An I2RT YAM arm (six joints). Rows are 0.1 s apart.
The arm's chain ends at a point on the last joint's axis. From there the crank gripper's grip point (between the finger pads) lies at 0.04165 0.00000 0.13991 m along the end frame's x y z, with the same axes.
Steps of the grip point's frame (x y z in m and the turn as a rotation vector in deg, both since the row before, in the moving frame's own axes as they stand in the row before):
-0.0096, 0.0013, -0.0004, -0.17, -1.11, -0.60
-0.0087, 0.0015, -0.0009, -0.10, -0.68, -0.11
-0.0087, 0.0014, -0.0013, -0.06, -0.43, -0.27
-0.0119, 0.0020, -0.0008, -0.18, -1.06, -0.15
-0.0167, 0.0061, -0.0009, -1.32, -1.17, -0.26
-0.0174, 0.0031, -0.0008, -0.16, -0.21, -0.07
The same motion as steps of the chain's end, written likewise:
-0.0069, 0.0013, -0.0012, -0.17, -1.11, -0.60
-0.0070, 0.0013, -0.0014, -0.10, -0.68, -0.11
-0.0076, 0.0014, -0.0016, -0.06, -0.43, -0.27
-0.0093, 0.0017, -0.0015, -0.18, -1.06, -0.15
-0.0138, 0.0030, -0.0017, -1.32, -1.17, -0.26
-0.0169, 0.0028, -0.0010, -0.16, -0.21, -0.07

